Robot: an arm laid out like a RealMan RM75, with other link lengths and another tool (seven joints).
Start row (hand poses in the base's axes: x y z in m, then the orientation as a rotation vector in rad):
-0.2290, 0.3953, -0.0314, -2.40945, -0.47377, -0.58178
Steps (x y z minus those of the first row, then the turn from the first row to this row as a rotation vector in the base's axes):
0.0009, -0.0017, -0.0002, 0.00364, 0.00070, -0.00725
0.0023, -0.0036, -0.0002, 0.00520, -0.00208, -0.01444
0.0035, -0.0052, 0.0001, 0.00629, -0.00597, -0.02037
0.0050, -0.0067, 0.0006, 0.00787, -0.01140, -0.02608
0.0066, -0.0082, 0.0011, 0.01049, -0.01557, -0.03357
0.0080, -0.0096, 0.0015, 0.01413, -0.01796, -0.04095
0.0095, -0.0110, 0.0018, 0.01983, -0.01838, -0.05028
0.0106, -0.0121, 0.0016, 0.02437, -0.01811, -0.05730
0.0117, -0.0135, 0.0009, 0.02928, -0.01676, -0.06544
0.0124, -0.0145, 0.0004, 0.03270, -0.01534, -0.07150
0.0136, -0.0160, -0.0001, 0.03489, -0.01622, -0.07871
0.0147, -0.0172, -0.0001, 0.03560, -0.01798, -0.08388
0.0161, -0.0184, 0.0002, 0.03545, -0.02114, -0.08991
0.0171, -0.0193, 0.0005, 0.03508, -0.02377, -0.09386
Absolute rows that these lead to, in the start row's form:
-0.2281, 0.3936, -0.0316, -2.40878, -0.46348, -0.58445
-0.2267, 0.3917, -0.0316, -2.40940, -0.45555, -0.59115
-0.2255, 0.3901, -0.0313, -2.40977, -0.44976, -0.59861
-0.2240, 0.3886, -0.0308, -2.40928, -0.44468, -0.60792
-0.2224, 0.3871, -0.0303, -2.40864, -0.43654, -0.61655
-0.2210, 0.3857, -0.0299, -2.40729, -0.42738, -0.62302
-0.2195, 0.3843, -0.0296, -2.40498, -0.41429, -0.62809
-0.2184, 0.3832, -0.0298, -2.40308, -0.40410, -0.63119
-0.2173, 0.3818, -0.0305, -2.40137, -0.39200, -0.63347
-0.2166, 0.3808, -0.0310, -2.40038, -0.38292, -0.63462
-0.2154, 0.3793, -0.0315, -2.40048, -0.37389, -0.63898
-0.2143, 0.3781, -0.0315, -2.40114, -0.36821, -0.64340
-0.2129, 0.3769, -0.0312, -2.40262, -0.36240, -0.64984
-0.2119, 0.3760, -0.0309, -2.40372, -0.35893, -0.65472

